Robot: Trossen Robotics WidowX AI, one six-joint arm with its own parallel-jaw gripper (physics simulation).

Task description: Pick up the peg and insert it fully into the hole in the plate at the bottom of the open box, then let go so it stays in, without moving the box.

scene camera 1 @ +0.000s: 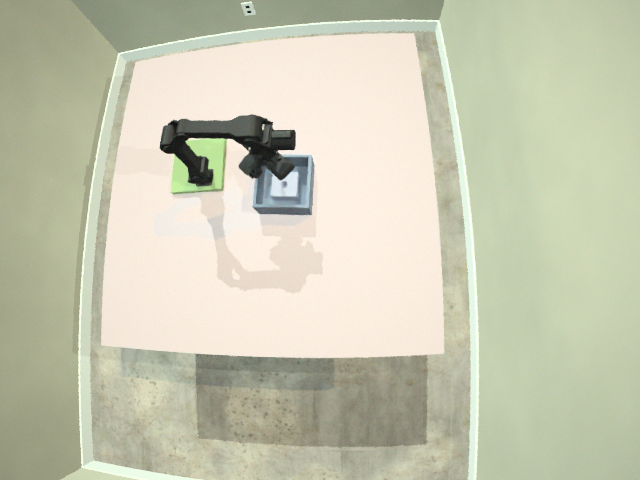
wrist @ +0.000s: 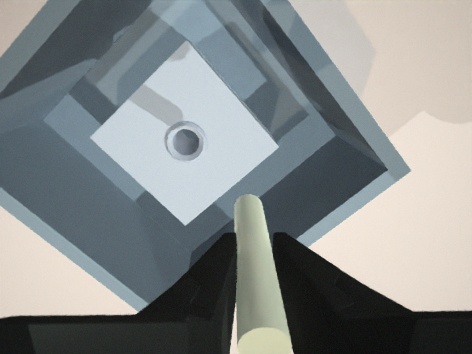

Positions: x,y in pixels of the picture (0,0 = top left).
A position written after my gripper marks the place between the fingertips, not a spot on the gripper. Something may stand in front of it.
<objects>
my gripper: scene camera 1 272,163; wrist 254,244
blue-grey box: scene camera 1 263,203; wrist 72,72
</objects>
